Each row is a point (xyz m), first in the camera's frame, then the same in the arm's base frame.
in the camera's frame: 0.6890 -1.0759 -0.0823
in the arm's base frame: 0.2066 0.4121 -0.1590
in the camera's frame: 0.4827 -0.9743 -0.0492
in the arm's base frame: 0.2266 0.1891 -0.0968
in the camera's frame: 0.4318 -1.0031 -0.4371
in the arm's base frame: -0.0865 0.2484 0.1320
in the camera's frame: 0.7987 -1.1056 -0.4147
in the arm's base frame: -0.0155 0.6089 0.0290
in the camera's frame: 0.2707 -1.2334 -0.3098
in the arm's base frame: -0.1885 0.1055 -0.1217
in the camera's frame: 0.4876 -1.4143 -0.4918
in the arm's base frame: -0.3611 0.3925 -0.1492
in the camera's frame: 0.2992 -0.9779 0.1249
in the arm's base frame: 0.2906 -0.0297 -0.2064
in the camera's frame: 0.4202 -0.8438 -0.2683
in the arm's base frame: 0.1293 0.1632 0.1457
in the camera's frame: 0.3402 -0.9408 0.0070
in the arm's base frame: 0.2419 0.0332 -0.1034
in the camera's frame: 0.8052 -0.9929 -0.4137
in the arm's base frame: 0.0567 0.5937 0.1144
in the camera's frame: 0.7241 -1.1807 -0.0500
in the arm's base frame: 0.1766 0.4564 -0.2609
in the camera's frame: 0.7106 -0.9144 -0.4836
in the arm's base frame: 0.0244 0.5079 0.2221
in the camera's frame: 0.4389 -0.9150 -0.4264
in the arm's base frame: -0.0223 0.2358 0.1923
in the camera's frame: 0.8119 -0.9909 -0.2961
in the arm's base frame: 0.1447 0.5688 0.0402
